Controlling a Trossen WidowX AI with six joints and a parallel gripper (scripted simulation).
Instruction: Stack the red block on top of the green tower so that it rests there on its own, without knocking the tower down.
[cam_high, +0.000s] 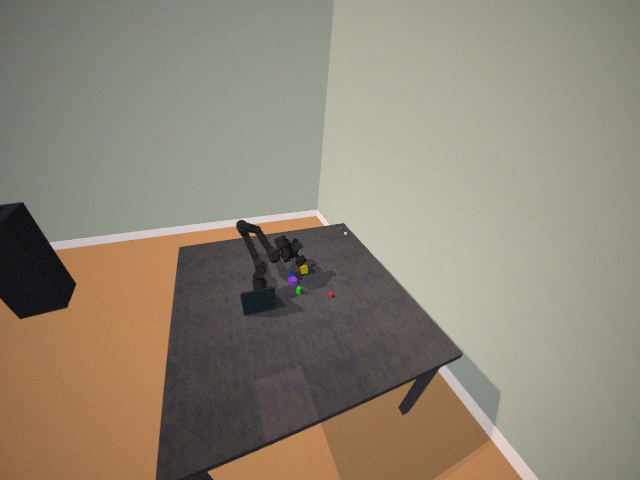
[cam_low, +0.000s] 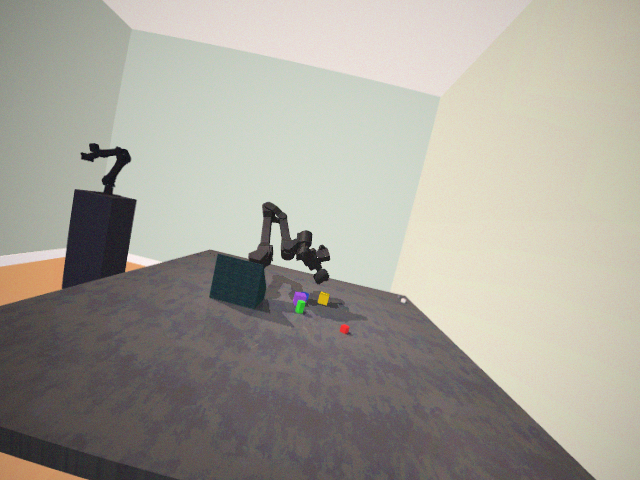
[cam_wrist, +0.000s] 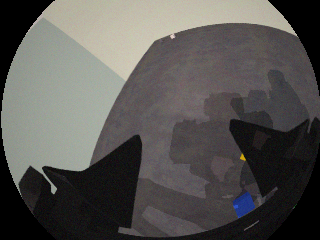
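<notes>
My gripper tip is now 330 mm to the left of the red block, 100 mm above it and 60 mm short of it. From my gripper tip the other things lie so: yellow block (90 mm below, 80 mm to the right, 10 mm ahead); then blue block (100 mm below, 80 mm to the right, 80 mm behind); then purple block (150 mm to the right, 100 mm behind, 90 mm below).
</notes>
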